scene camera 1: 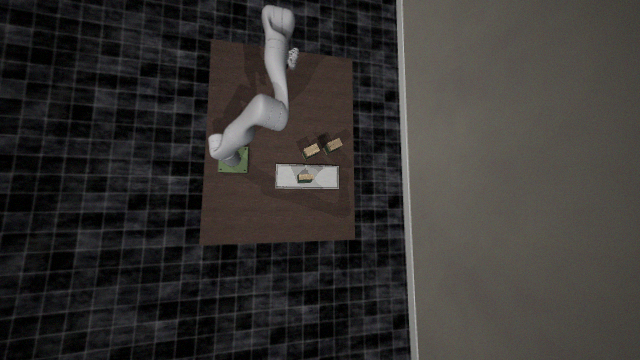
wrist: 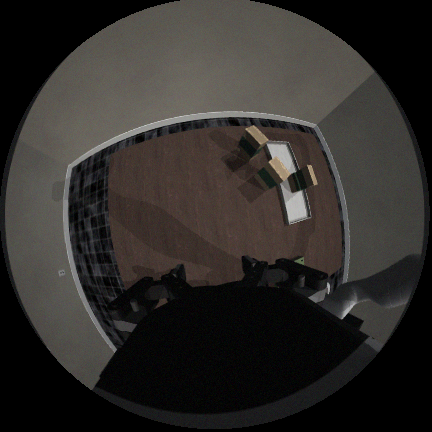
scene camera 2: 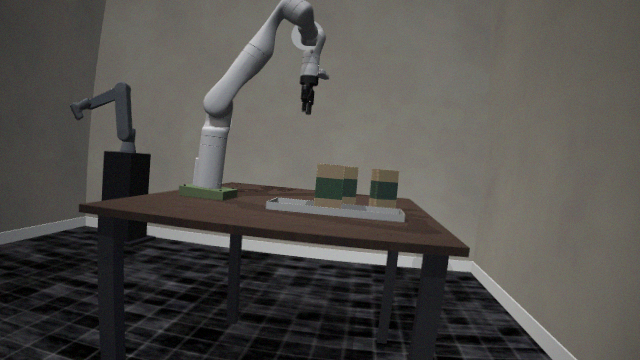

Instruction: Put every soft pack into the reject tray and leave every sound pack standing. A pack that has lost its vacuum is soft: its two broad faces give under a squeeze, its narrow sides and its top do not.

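Frame: origin at the arm's base, x right, y back, z down, level; centimetres.
Seen in the pictures: gripper, fingertip midpoint: [wrist: 213,267] [scene camera 2: 306,113]; arm's base, origin of the base link: [scene camera 1: 232,158] [scene camera 2: 208,186].
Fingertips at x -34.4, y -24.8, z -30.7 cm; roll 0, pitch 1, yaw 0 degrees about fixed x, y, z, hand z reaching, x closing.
Observation:
Offsets run from my fingertips to a thing's middle. Level surfaces: height alone.
Three tan packs with green bands stand upright. One pack {dy -18.2, dx +42.7, dz +26.5 cm} [scene camera 1: 305,177] [scene camera 2: 329,187] [wrist: 304,178] stands in the white reject tray [scene camera 1: 285,176] [scene camera 2: 375,214] [wrist: 295,207]. A second pack {dy -20.4, dx +26.7, dz +26.8 cm} [scene camera 1: 311,150] [scene camera 2: 350,182] [wrist: 272,174] stands on the table close beside the tray, partly hidden behind the first in scene camera 2. A third pack {dy -34.0, dx +21.6, dz +26.8 cm} [scene camera 1: 333,145] [scene camera 2: 384,190] [wrist: 253,141] stands beside the second, nearer the table's right edge in scene camera 1. My gripper [scene camera 2: 307,111] [wrist: 213,267] is open and empty, high above the table and away from the packs. The arm hides it in scene camera 1.
The brown table {dz +33.9 cm} [scene camera 1: 250,210] [scene camera 2: 200,215] [wrist: 165,200] carries my arm's green base plate [scene camera 1: 242,165] [scene camera 2: 225,192] near its left edge in scene camera 1. A grey arm [scene camera 2: 123,112] on a black pedestal [scene camera 2: 126,175] stands beyond the table in scene camera 2.

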